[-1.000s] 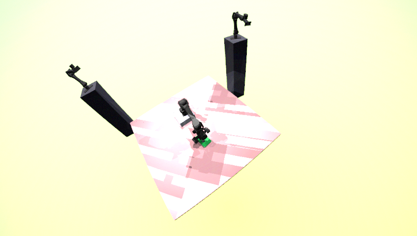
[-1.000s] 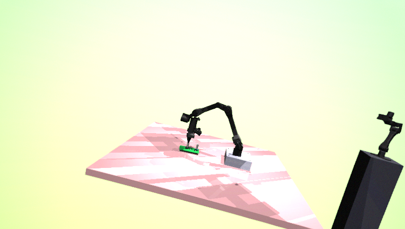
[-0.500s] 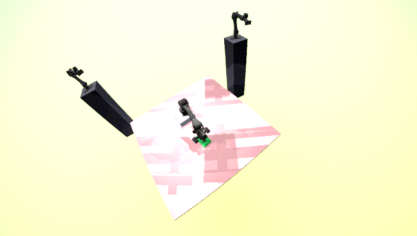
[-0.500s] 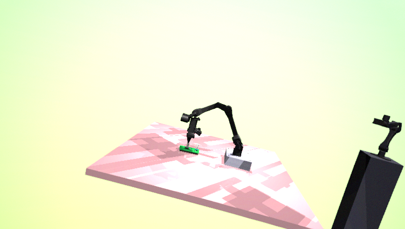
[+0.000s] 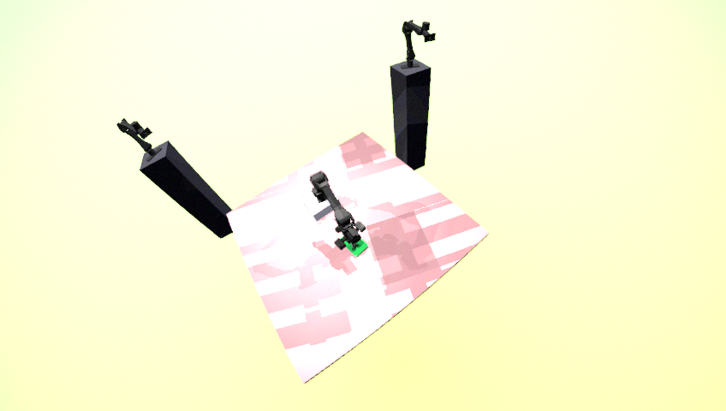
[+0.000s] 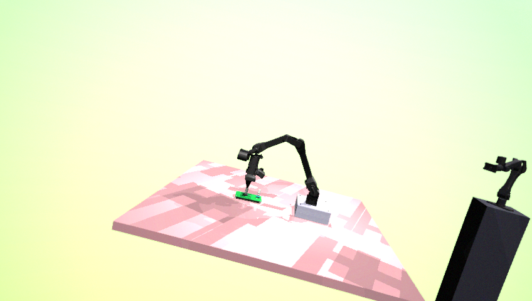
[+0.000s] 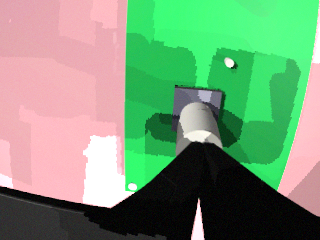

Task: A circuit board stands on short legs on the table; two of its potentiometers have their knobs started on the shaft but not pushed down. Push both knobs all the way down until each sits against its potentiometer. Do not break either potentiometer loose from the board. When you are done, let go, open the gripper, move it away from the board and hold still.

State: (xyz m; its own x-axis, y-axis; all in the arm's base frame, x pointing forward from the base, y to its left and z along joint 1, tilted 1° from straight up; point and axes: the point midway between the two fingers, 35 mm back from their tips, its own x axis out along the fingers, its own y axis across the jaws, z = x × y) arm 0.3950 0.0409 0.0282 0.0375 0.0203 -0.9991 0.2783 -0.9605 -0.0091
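My gripper tip is now 2 cm above the knob.
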